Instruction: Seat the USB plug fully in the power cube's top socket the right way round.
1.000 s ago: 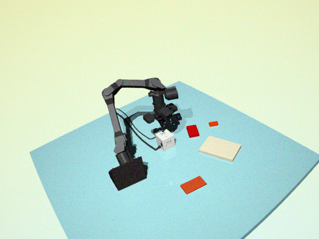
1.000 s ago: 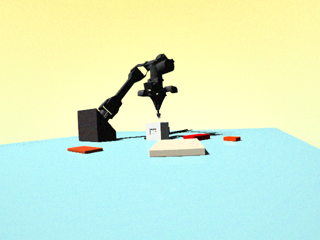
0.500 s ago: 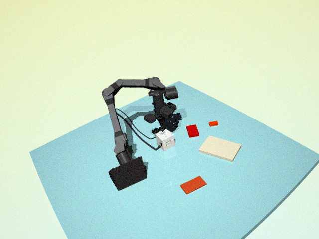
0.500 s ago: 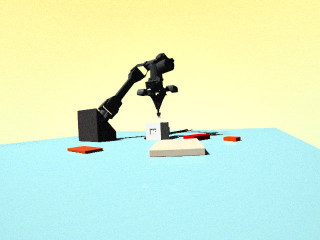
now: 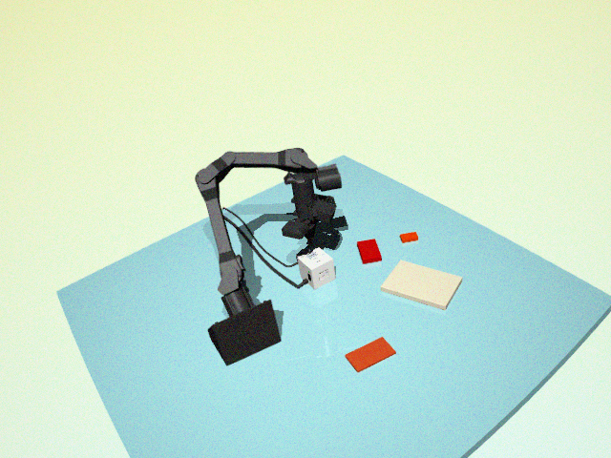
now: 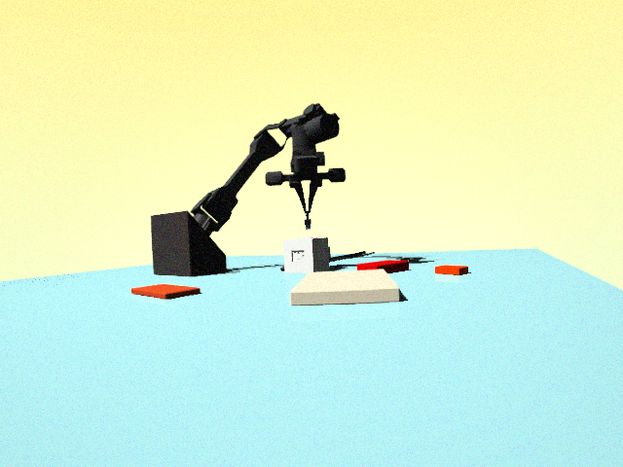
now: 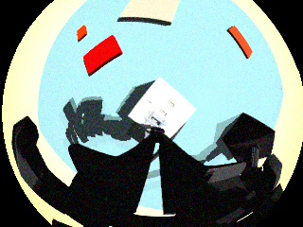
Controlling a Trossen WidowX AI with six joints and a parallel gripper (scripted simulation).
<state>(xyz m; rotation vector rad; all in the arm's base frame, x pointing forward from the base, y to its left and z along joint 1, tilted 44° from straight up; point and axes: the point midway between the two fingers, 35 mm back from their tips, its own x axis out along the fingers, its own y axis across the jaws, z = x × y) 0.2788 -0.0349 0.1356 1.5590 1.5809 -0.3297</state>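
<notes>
My gripper tip is now 20 mm above the USB plug. Round my gripper tip: cream slab: 270 mm to the right, 180 mm ahead, 130 mm below; then USB socket: 70 mm below, 10 mm to the left; then red block: 180 mm ahead, 120 mm below, 40 mm to the right.
</notes>
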